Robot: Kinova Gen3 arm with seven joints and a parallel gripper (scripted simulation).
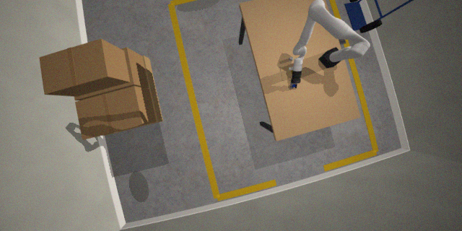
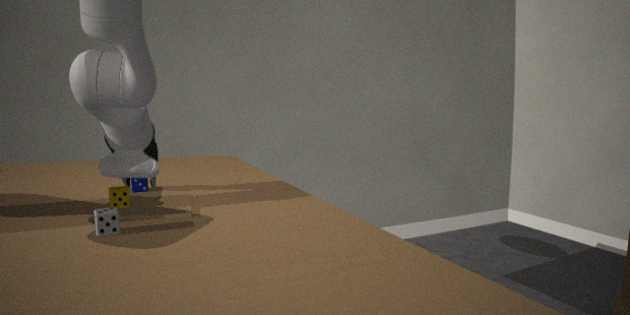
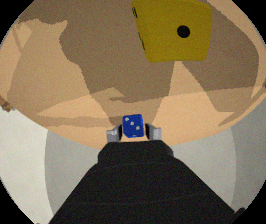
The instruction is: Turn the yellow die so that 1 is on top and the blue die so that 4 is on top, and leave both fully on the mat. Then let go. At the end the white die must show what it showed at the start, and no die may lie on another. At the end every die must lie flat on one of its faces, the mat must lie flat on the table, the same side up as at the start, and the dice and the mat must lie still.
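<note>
The blue die is 10 mm to the right of my hand and 10 mm below it. Round my hand: white die (30 mm behind, 280 mm to the right, 10 mm below); tan mat (20 mm ahead, 140 mm to the right, 20 mm below); yellow die (20 mm behind, 150 mm to the right).
</note>
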